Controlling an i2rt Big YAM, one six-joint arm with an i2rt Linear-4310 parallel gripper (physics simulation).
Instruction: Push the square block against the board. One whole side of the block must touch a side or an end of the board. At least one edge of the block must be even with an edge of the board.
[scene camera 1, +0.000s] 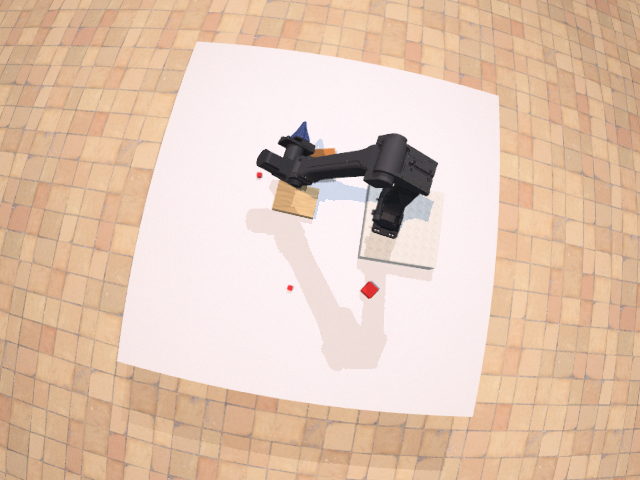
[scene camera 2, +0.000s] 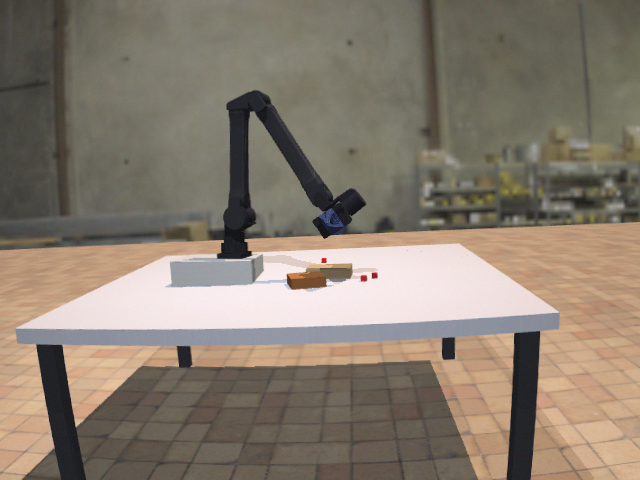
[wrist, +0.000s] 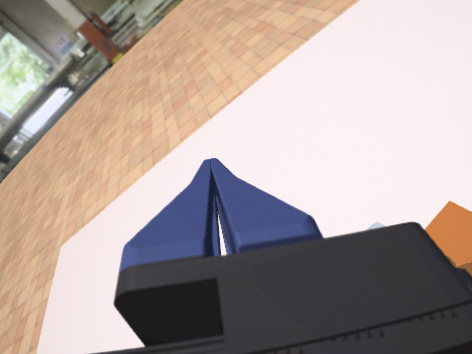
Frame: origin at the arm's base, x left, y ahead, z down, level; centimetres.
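Where they show: gripper, between the fingertips: (scene camera 1: 304, 121) (scene camera 2: 327, 225) (wrist: 211, 169); arm's base, origin of its link: (scene camera 1: 387, 218) (scene camera 2: 234, 257).
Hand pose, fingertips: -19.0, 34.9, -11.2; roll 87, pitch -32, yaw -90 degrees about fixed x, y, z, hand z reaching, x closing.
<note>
Each offset is from my fingertips to the top centre of the thing, as dx, dy, dz. "spot": to the spot under its first point.
The square block @(+5.9, -8.4, +15.0) (scene camera 1: 324, 151) (scene camera 2: 306, 281) (wrist: 450, 237) is orange and lies flat on the table. In scene camera 1 the arm hides most of it; part shows at the right edge of the wrist view. The board @(+21.0, -4.0, +15.0) (scene camera 1: 295, 201) (scene camera 2: 341, 270) is light wood and lies flat, behind the block in scene camera 2. The arm covers the space between them in scene camera 1, so whether they touch cannot be told there. My gripper (scene camera 1: 305, 122) (scene camera 2: 331, 221) (wrist: 211, 169) has blue fingers, is shut and empty, and hangs in the air above the table, near the block in scene camera 1.
The arm stands on a pale raised base (scene camera 1: 426, 257) (scene camera 2: 211, 272). Small red cubes (scene camera 1: 258, 175) (scene camera 2: 363, 277) lie beyond the board. Another small red cube @(+49.8, -11.2, +16.6) (scene camera 1: 290, 287) and a larger red square @(spot: +42.8, -36.0, +14.2) (scene camera 1: 369, 289) lie lower in scene camera 1. The white table (scene camera 1: 206, 335) (scene camera 2: 289, 335) has open edges.
</note>
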